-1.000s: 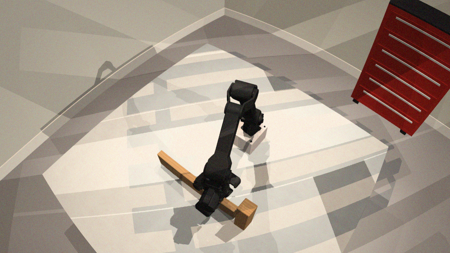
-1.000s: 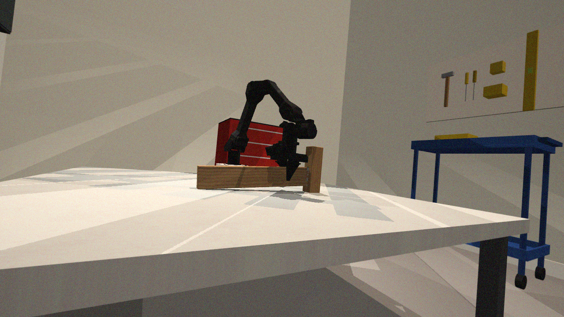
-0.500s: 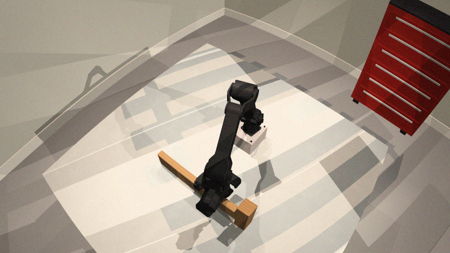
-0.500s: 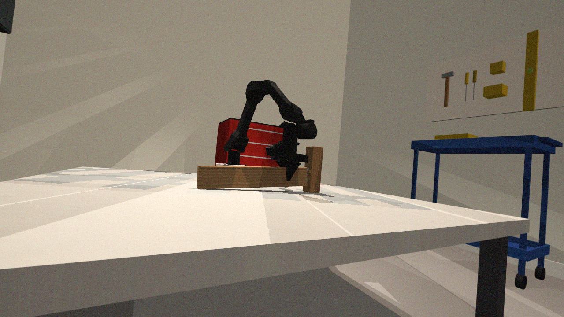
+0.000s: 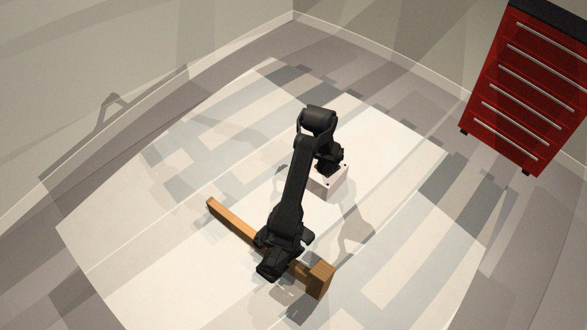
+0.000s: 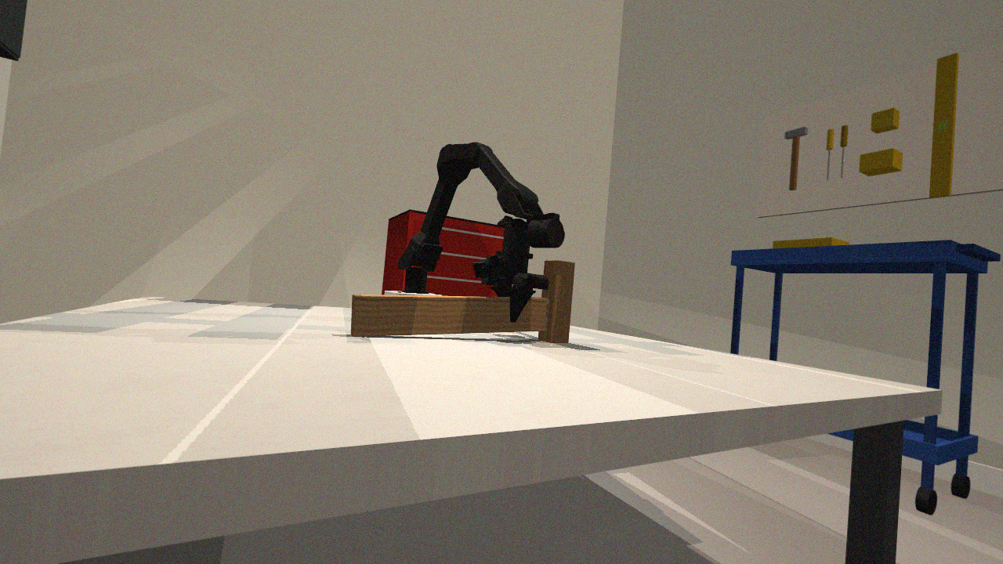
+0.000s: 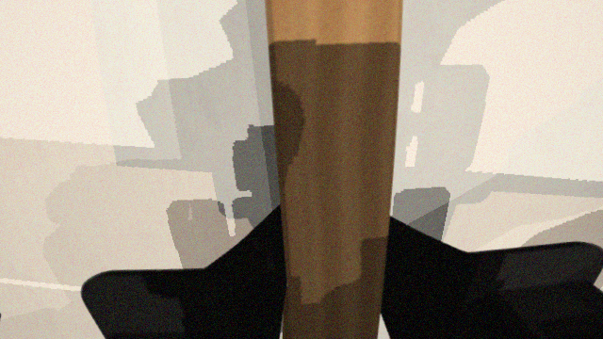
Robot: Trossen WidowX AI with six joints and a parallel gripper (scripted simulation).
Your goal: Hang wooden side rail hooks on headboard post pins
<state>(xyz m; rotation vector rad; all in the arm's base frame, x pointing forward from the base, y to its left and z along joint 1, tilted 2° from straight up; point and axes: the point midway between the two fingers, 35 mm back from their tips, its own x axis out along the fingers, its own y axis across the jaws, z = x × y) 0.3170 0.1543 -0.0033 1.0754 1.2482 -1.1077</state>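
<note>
The headboard post lies 110 mm to the left of my gripper tip, 40 mm above it and 20 mm behind it.
</note>
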